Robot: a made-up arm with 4 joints. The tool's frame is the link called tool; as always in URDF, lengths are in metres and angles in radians.
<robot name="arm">
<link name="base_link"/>
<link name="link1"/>
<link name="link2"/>
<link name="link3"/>
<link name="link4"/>
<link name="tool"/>
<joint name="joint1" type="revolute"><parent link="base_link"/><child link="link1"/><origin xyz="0 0 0.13" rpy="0 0 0"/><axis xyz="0 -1 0"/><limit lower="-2.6" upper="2.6"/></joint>
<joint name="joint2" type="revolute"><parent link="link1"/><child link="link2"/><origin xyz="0.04 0.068 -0.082" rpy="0 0 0"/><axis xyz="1 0 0"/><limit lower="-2.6" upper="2.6"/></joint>
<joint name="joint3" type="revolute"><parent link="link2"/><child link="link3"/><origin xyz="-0.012 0.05 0.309" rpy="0 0 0"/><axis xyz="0 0 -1"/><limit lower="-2.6" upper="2.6"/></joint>
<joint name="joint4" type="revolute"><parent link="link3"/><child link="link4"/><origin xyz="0.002 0.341 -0.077" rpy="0 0 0"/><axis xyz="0 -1 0"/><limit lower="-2.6" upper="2.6"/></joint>
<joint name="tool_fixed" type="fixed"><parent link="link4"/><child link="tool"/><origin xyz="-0.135 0.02 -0.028" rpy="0 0 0"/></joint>
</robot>
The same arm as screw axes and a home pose.
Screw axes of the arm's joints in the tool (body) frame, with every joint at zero. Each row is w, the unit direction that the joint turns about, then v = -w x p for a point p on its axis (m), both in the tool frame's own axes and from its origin. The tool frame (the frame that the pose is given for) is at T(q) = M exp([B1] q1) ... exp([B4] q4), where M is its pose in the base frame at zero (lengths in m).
B1: w 0 -1 0 v -0.122 0 -0.105
B2: w 1 0 0 v 0 -0.204 0.411
B3: w 0 0 -1 v 0.361 0.133 0
B4: w 0 -1 0 v 0.028 0 -0.135
M: xyz -0.105 0.479 0.252 (m) quaternion w x y z 1 0 0 0
Joint limits (rad, base to tool): -2.6..2.6 -2.6..2.6 -2.6..2.6 -2.6..2.6

